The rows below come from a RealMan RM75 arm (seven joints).
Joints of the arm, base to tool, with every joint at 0 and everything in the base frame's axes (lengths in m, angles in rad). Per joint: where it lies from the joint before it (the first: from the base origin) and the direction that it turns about. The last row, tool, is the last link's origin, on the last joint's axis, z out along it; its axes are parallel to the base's.
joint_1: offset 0 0 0.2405 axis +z
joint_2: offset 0 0 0 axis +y
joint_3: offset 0 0 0.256 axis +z
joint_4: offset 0 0 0 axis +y
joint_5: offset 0 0 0.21 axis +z
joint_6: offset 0 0 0 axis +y
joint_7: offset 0 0 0.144 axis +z
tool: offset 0 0 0
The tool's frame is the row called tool.
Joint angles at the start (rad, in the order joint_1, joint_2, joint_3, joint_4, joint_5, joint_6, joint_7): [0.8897 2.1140 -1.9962 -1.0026 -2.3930 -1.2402 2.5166]
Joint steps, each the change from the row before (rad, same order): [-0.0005 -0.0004 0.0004 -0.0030 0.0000 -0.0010 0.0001]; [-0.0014 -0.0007 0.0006 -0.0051 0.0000 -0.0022 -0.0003]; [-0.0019 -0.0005 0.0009 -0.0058 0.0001 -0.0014 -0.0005]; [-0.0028 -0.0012 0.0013 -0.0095 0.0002 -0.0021 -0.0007]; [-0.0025 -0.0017 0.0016 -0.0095 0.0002 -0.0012 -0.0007]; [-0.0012 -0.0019 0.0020 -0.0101 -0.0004 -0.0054 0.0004]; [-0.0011 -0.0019 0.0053 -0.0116 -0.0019 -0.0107 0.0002]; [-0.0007 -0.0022 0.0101 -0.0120 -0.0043 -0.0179 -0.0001]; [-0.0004 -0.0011 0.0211 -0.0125 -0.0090 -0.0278 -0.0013]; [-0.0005 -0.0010 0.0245 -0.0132 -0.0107 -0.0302 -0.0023]
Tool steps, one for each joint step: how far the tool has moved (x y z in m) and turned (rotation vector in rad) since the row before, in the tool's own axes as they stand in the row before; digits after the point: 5 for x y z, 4 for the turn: [-0.00031 0.00007 -0.00046 0.0003 -0.0013 -0.0010]; [-0.00029 0.00022 -0.00069 -0.0001 -0.0017 -0.0017]; [-0.00048 0.00027 -0.00072 0.0001 -0.0032 -0.0017]; [-0.00077 0.00028 -0.00128 0.0007 -0.0051 -0.0029]; [-0.00082 -0.00004 -0.00144 0.0018 -0.0057 -0.0028]; [-0.00076 0.00005 -0.00180 0.0009 -0.0028 -0.0031]; [-0.00052 -0.00009 -0.00244 -0.0002 -0.0008 -0.0023]; [0.00022 -0.00059 -0.00319 -0.0013 0.0032 -0.0001]; [0.00085 -0.00153 -0.00449 -0.0025 0.0058 0.0048]; [0.00115 -0.00194 -0.00502 -0.0020 0.0061 0.0058]
